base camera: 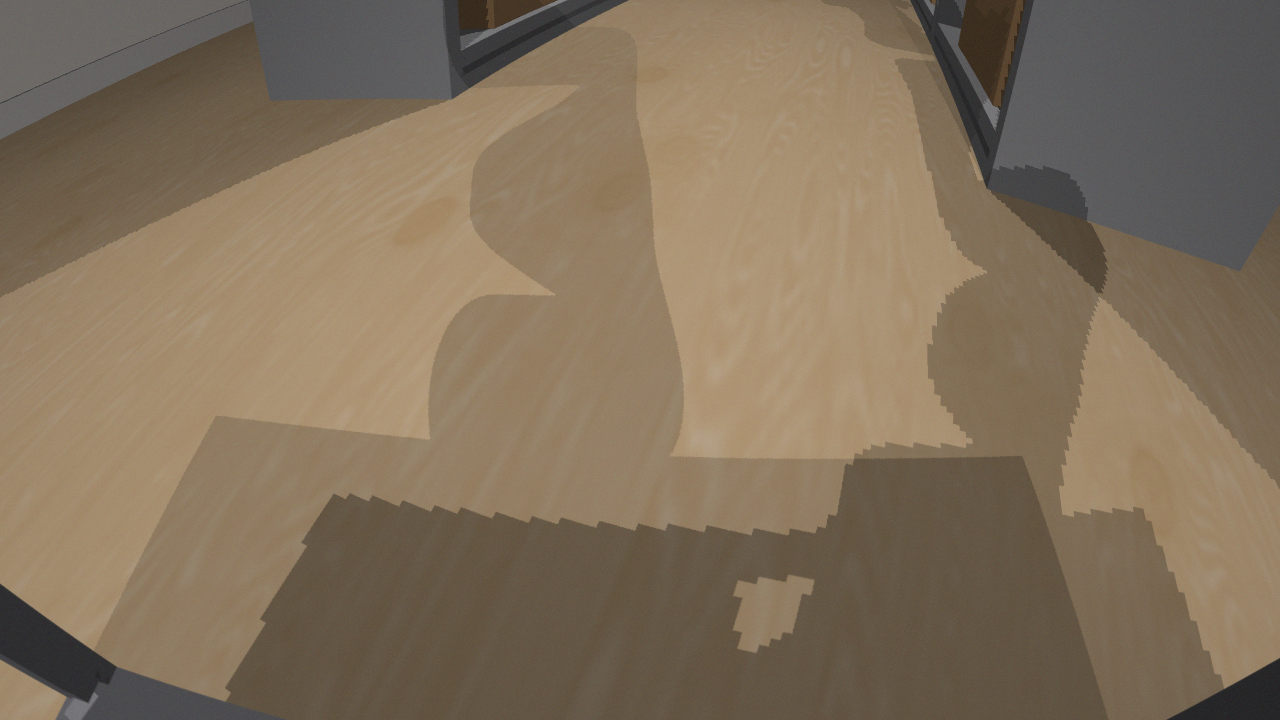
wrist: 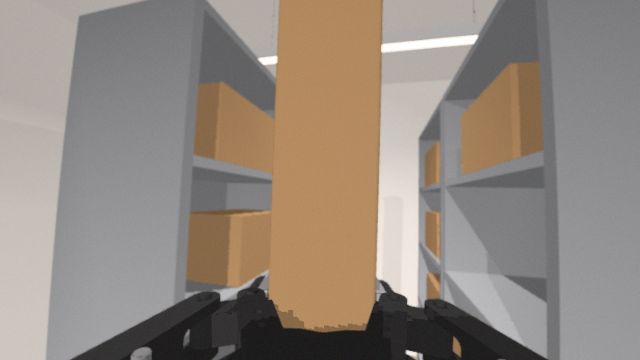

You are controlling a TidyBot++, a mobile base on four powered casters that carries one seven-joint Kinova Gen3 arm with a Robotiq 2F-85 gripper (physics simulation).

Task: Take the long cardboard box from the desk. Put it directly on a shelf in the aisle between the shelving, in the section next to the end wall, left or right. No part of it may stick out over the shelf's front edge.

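Frame: origin at the arm's base, x right, y ahead, z up, level; metres.
Seen in the pictures: gripper, fingertip midpoint: (wrist: 321,285).
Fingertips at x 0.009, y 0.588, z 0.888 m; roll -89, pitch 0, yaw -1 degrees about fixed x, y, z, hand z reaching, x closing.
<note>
Offsets run from my fingertips to a thing's top centre. Level surfaces: height alone.
The long cardboard box (wrist: 327,165) runs up the middle of the wrist view, from between the fingers to past the top edge, so its far end is out of that view. My gripper (wrist: 321,285) is shut on the box near its lower end. The left shelving (wrist: 125,165) (base camera: 358,49) and the right shelving (wrist: 592,190) (base camera: 1136,116) stand ahead on either side of the aisle. The pale end wall (wrist: 402,135) shows between them, partly hidden by the box. The gripper and the held box do not show in the base camera.
Cardboard boxes stand on the left shelving, one upper @[dx -0.404, dy +0.917, dz +0.433 m] (wrist: 245,132) and one lower @[dx -0.360, dy +1.079, dz -0.024 m] (wrist: 212,247). On the right shelving a large box @[dx +0.710, dy +0.650, dz +0.433 m] (wrist: 487,120) stands on an upper shelf, with smaller boxes @[dx +0.960, dy +1.567, dz -0.024 m] (wrist: 433,234) farther back. The wooden floor @[dz -1.285 m] (base camera: 760,223) runs between the units.
</note>
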